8 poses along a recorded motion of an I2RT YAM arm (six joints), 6.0 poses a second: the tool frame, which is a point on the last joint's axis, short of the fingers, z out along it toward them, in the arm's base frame.
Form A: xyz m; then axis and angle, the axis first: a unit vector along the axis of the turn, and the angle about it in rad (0 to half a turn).
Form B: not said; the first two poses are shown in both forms.
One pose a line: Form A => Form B
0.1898 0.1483 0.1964 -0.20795 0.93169 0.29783 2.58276 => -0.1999 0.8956 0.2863 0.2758 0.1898 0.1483 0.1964
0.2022 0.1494 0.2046 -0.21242 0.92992 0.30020 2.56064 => -0.2035 0.8910 0.2876 0.2864 0.2022 0.1494 0.2046
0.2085 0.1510 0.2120 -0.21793 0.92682 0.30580 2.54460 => -0.2083 0.8858 0.2923 0.2941 0.2085 0.1510 0.2120
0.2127 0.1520 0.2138 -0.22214 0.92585 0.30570 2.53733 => -0.2121 0.8839 0.2919 0.2976 0.2127 0.1520 0.2138
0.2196 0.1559 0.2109 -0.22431 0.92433 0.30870 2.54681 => -0.2145 0.8838 0.2951 0.2930 0.2196 0.1559 0.2109
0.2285 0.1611 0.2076 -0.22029 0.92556 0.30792 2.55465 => -0.2109 0.8860 0.2948 0.2893 0.2285 0.1611 0.2076
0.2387 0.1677 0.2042 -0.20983 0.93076 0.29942 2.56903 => -0.2013 0.8929 0.2872 0.2824 0.2387 0.1677 0.2042
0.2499 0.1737 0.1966 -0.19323 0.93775 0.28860 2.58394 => -0.1858 0.9015 0.2775 0.2752 0.2499 0.1737 0.1966
